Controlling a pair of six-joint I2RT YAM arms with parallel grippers.
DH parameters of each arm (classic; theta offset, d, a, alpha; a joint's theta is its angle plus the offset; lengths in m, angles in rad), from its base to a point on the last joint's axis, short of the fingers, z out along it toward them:
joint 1: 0 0.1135 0.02 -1.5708
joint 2: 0 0 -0.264 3.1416
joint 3: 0.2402 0 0.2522 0
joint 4: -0.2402 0 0.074 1.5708
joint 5: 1.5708 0 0 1.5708
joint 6: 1.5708 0.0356 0 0
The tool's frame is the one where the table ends.
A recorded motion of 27 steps. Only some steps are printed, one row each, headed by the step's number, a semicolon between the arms.
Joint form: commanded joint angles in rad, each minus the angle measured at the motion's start. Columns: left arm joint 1, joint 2, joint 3, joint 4, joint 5, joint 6; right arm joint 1, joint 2, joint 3, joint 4, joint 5, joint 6.
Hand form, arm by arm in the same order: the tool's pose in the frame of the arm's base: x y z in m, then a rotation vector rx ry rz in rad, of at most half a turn. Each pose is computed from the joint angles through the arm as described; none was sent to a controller.
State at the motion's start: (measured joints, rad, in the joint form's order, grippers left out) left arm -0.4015 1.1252 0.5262 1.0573 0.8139 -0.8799; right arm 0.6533 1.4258 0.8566 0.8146 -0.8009 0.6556
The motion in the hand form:
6: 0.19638 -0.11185 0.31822 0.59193 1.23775 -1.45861; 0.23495 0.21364 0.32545 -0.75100 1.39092 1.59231
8: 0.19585 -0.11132 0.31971 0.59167 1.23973 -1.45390; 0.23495 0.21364 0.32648 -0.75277 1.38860 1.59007
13: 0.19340 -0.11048 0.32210 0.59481 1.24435 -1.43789; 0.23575 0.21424 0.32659 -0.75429 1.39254 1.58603
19: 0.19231 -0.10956 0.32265 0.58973 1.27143 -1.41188; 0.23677 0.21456 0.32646 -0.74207 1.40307 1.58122
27: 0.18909 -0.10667 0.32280 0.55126 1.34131 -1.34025; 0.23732 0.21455 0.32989 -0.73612 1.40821 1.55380
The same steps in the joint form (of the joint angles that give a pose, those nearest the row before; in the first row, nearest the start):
6: -0.0002 -0.0289 0.0135 0.0144 0.0114 0.0822; 0.0048 -0.0029 0.0177 0.0141 0.0094 0.0256
8: 0.0009 -0.0367 0.0173 -0.0014 0.0106 0.0873; 0.0048 -0.0041 0.0207 0.0105 0.0094 0.0228
13: -0.0004 -0.0595 0.0213 -0.0430 0.0061 0.1095; 0.0048 -0.0018 0.0257 0.0014 0.0099 0.0171
19: 0.0004 -0.0836 0.0273 -0.1160 -0.0040 0.1455; 0.0044 -0.0004 0.0294 -0.0095 0.0201 0.0171
27: 0.0008 -0.1419 0.0390 -0.2899 -0.0565 0.2253; 0.0048 -0.0078 0.0433 -0.0467 0.0383 -0.0080

